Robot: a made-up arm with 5 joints.
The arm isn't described. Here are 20 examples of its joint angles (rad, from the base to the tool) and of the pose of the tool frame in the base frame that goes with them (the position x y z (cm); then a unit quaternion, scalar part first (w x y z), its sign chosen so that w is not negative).
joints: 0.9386 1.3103 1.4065 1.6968 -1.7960
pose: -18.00 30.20 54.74 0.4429 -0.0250 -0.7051 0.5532
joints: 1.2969 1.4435 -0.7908 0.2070 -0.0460
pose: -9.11 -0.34 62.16 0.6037 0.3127 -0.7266 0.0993
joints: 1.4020 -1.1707 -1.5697 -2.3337 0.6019
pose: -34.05 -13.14 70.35 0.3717 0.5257 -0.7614 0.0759
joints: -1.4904 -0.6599 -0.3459 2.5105 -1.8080
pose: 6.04 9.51 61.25 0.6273 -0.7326 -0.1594 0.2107
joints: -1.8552 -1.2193 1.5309 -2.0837 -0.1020
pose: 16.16 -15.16 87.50 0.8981 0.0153 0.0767 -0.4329
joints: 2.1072 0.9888 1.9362 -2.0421 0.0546
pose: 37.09 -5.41 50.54 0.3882 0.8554 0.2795 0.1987
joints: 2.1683 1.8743 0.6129 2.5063 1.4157
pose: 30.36 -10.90 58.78 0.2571 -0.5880 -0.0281 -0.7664
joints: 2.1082 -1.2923 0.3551 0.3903 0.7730
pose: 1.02 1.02 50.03 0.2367 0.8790 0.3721 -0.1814
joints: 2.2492 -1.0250 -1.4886 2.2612 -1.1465
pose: -13.23 -14.44 80.57 0.3676 -0.2341 0.2913 -0.8516
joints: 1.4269 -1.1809 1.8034 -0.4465 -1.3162
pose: -10.25 25.21 88.88 0.7550 0.3105 0.0854 0.5712
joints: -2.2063 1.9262 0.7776 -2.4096 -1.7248
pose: -15.06 -28.74 60.54 0.6103 0.4622 -0.5255 -0.3712
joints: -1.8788 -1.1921 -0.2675 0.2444 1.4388
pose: -15.55 9.64 50.38 0.3191 -0.6115 0.6431 0.3326
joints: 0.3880 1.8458 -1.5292 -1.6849 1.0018
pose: 11.65 18.55 65.22 0.9020 0.3257 0.1800 0.2189
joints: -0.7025 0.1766 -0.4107 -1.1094 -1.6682
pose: -4.08 -4.30 81.52 0.8462 0.3261 -0.1540 -0.3924
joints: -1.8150 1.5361 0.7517 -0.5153 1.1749
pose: 3.57 -20.29 54.17 0.7018 -0.2293 0.2881 -0.6098
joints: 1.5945 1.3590 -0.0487 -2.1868 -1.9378
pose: 10.89 3.13 76.90 0.3549 0.6646 -0.0487 0.6557
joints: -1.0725 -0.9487 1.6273 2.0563 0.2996
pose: -4.59 -25.36 60.90 0.3982 -0.0456 0.7429 -0.5361
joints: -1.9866 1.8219 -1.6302 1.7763 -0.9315
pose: -13.52 13.28 36.73 0.3028 0.5290 0.7546 0.2430
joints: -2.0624 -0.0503 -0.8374 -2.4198 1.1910
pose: 5.13 4.92 88.02 0.0664 0.5922 0.4750 0.6475
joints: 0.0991 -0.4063 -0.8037 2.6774 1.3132
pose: 4.38 -9.26 93.04 0.7567 0.6489 0.0566 0.0557
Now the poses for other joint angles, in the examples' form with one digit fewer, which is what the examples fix.
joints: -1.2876 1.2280 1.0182 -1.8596 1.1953
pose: -40.5 -24.3 44.4 0.113 0.329 -0.712 0.610
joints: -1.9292 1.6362 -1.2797 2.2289 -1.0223
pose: -23.1 13.8 40.5 0.023 0.548 0.831 0.096
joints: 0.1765 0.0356 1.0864 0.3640 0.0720
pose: -24.1 12.8 51.2 0.088 0.131 0.944 -0.289
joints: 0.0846 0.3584 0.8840 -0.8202 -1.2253
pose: -35.4 18.8 72.3 0.115 0.164 -0.751 -0.629
